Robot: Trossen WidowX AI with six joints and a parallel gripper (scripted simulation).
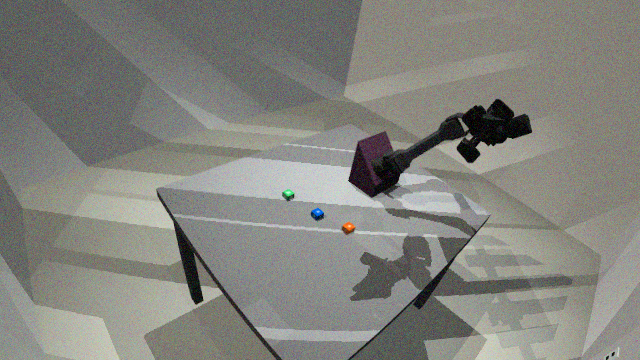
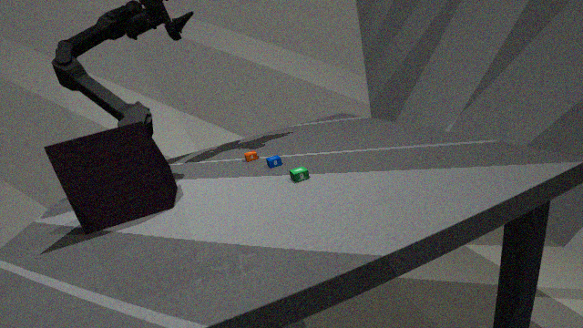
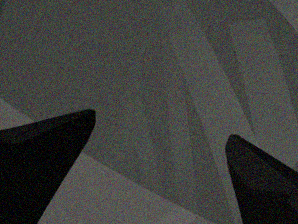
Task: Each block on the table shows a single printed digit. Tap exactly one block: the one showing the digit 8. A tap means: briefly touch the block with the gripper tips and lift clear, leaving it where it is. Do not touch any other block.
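The blue block is 50 mm ahead of my gripper tip, 370 mm to the right of it and 500 mm below it. Also, from my gripper tip: green block 60 mm ahead, 510 mm to the right, 500 mm below; then orange block 20 mm ahead, 250 mm to the right, 500 mm below.
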